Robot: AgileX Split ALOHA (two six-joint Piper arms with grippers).
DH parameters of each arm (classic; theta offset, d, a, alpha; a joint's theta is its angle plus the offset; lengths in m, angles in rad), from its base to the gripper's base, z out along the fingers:
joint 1: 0 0.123 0 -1.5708
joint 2: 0.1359 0 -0.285 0
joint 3: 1.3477 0 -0.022 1.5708
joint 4: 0 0.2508 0 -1.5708
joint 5: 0 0 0.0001 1.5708
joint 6: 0 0.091 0 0
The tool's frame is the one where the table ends.
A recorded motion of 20 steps. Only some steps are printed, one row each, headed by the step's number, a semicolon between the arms.
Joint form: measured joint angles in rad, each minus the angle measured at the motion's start. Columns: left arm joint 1, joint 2, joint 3, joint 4, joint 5, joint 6; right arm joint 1, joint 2, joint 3, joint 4, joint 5, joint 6.
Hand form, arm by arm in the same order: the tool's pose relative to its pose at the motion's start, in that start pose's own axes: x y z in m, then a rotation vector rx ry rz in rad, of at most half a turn. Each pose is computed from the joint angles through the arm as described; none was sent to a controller.
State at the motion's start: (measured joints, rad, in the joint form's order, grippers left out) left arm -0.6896 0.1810 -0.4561 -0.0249 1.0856 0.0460; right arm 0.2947 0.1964 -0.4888 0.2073 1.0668 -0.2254
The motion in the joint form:
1: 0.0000 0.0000 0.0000 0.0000 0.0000 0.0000; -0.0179 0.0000 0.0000 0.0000 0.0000 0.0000
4: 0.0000 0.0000 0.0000 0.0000 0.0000 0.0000; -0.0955 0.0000 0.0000 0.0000 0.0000 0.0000
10: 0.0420 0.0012 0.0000 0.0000 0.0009 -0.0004; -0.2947 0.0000 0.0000 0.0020 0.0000 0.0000
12: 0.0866 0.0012 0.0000 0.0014 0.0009 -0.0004; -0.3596 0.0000 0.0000 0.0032 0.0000 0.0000
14: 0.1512 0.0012 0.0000 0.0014 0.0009 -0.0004; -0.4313 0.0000 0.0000 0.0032 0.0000 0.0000
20: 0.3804 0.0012 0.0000 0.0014 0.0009 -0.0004; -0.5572 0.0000 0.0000 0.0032 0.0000 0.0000
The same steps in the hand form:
1: 0.0000 0.0000 0.0000 0.0000 0.0000 0.0000; -0.0001 -0.0005 0.0001 0.0141 -0.0003 0.0110
4: 0.0000 0.0000 0.0000 0.0000 0.0000 0.0000; -0.0006 -0.0027 0.0007 0.0751 -0.0015 0.0589
10: 0.0000 0.0010 0.0002 -0.0314 0.0026 -0.0282; -0.0013 -0.0084 0.0014 0.2302 -0.0053 0.1827
12: 0.0000 0.0022 0.0002 -0.0660 0.0032 -0.0571; -0.0014 -0.0103 0.0015 0.2803 -0.0068 0.2233
14: 0.0001 0.0038 0.0001 -0.1144 0.0039 -0.0999; -0.0014 -0.0125 0.0014 0.3367 -0.0080 0.2675
20: 0.0010 0.0092 -0.0008 -0.2861 0.0066 -0.2518; -0.0012 -0.0162 0.0010 0.4358 -0.0102 0.3451

